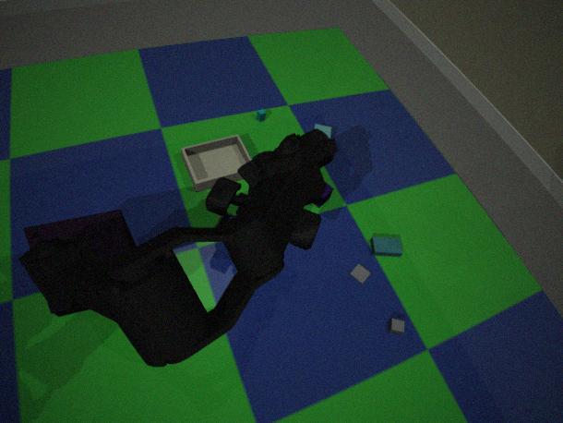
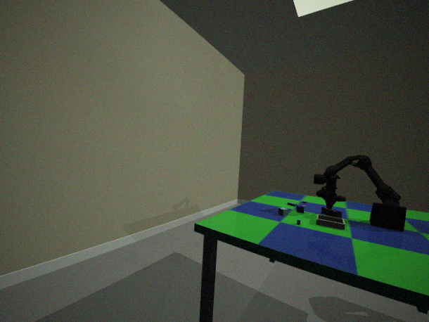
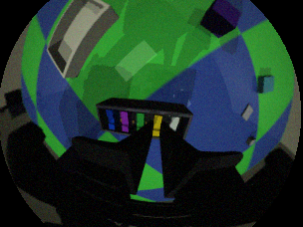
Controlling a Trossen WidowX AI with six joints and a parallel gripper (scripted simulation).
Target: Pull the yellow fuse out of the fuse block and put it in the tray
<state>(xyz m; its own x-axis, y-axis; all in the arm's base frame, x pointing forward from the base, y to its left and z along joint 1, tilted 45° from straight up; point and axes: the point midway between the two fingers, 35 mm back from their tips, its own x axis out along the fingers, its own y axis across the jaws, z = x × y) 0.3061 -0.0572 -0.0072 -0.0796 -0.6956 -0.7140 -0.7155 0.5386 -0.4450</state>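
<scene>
Right now the grey tray is 1 cm behind my gripper tip, 21 cm to the left of it and 3 cm below it. The rest, counted from my gripper tip: purple cube 16 cm ahead, 6 cm to the left, 2 cm below; then yellow fuse 1 cm below; then teal block 24 cm ahead, 9 cm to the right, 3 cm below.
</scene>
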